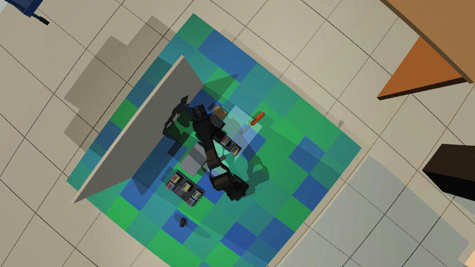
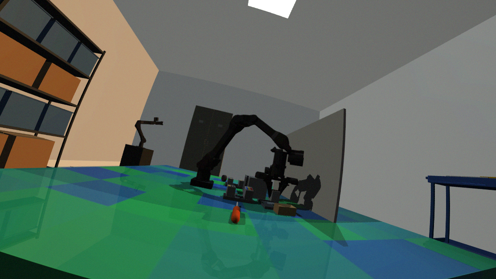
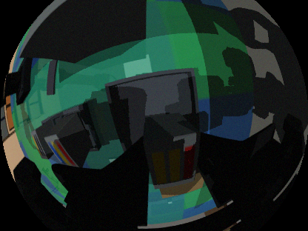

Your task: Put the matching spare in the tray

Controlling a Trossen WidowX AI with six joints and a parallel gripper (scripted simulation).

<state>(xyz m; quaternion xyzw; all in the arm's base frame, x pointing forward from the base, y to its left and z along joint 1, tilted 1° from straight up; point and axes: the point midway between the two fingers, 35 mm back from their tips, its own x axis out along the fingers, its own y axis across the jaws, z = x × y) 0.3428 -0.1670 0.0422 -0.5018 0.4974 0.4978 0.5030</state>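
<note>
Right now my gripper tip is 20 mm below the grey spare and 10 mm to the left of it. The rest, counted from my gripper tip: brown box (100 mm to the right, 20 mm below, 20 mm ahead); then grey box (190 mm to the left, 60 mm behind, 20 mm above); then dark flat tray (30 mm below).
</note>
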